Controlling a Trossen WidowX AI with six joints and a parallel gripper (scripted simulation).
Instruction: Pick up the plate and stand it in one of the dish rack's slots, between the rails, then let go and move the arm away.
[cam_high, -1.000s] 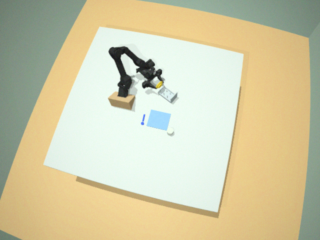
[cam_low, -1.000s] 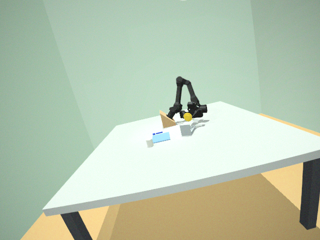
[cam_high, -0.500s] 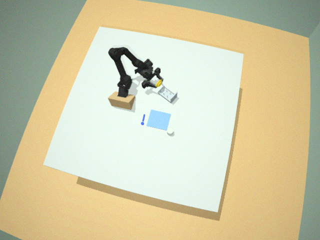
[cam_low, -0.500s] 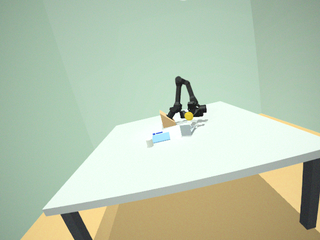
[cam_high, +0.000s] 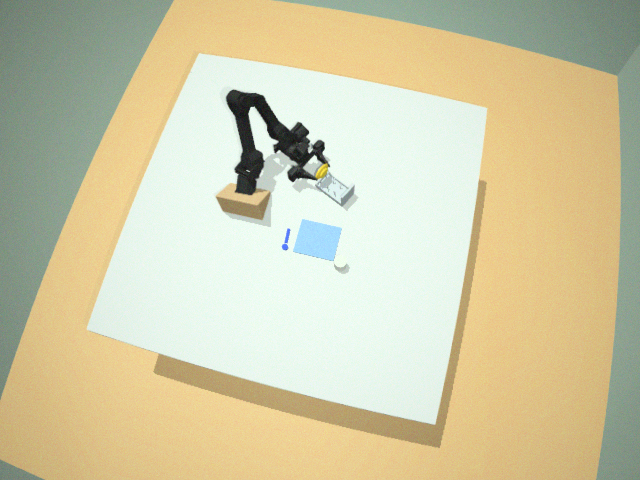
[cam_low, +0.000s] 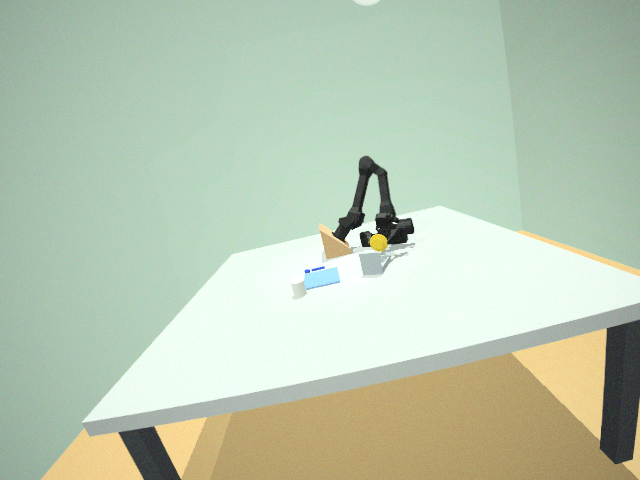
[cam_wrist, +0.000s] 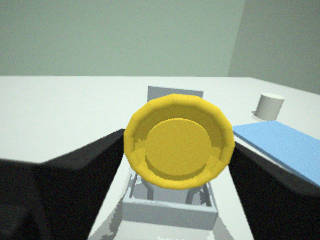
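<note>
Right now the dish rack is 50 mm below my gripper tip, 40 mm ahead of it and 30 mm to the right of it. Also, from my gripper tip: light blue mat (240 mm to the right, 70 mm below, 20 mm ahead); yellow plate (10 mm behind); blue spoon (260 mm to the right, 90 mm behind, 70 mm below).
</note>
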